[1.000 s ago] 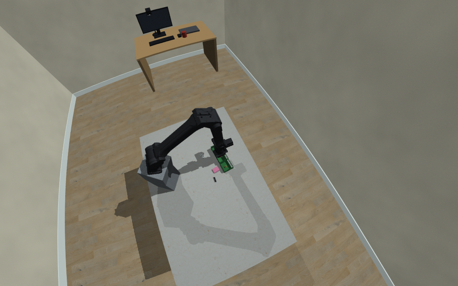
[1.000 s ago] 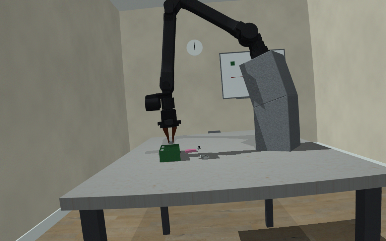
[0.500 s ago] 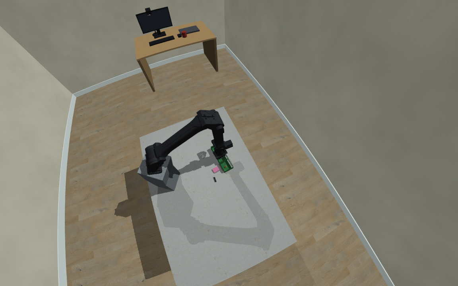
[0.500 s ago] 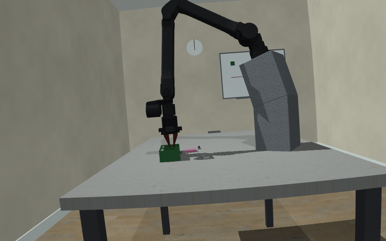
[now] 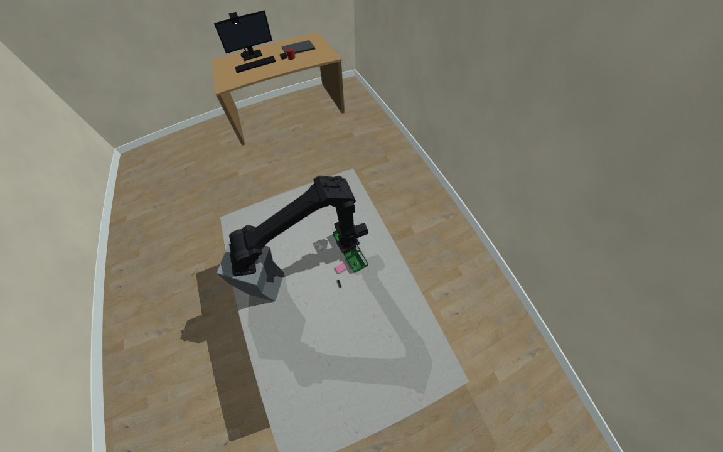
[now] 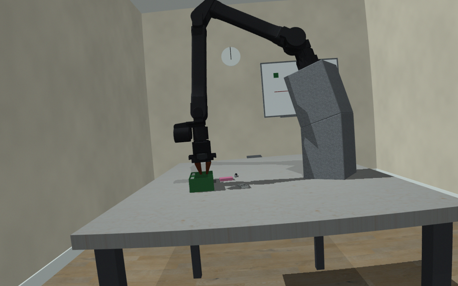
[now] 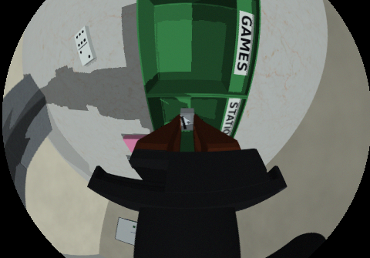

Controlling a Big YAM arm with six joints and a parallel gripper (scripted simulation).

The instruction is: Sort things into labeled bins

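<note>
Now: hand 90 mm to the left of the pink eraser, 70 mm past it and 20 mm above it. The rest, counted from my hand: grey-white piece right at my hand; brass nut 80 mm to the right, 20 mm ahead, 10 mm below; white domino 160 mm behind, 70 mm to the left, 20 mm below.
</note>
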